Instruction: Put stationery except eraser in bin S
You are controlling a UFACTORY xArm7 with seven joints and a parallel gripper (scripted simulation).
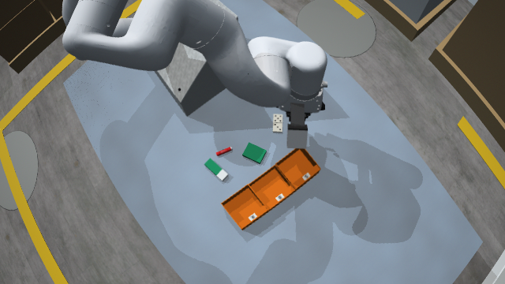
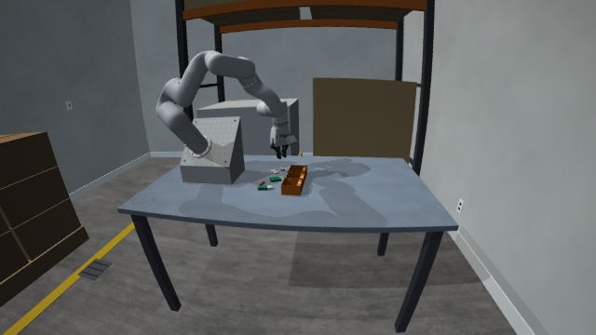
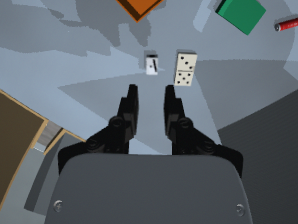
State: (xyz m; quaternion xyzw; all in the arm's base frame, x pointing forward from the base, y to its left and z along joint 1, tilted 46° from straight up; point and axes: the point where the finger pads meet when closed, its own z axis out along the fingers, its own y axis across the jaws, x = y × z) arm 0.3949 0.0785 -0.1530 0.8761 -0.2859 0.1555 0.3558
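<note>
Now: hand 8 cm above the grey sharpener. The rest, counted from my hand: dotted domino: 3 cm behind, 3 cm to the right, 9 cm below; orange bin: 11 cm ahead, 15 cm to the right, 7 cm below; green block: 13 cm to the right, 9 cm below.
</note>
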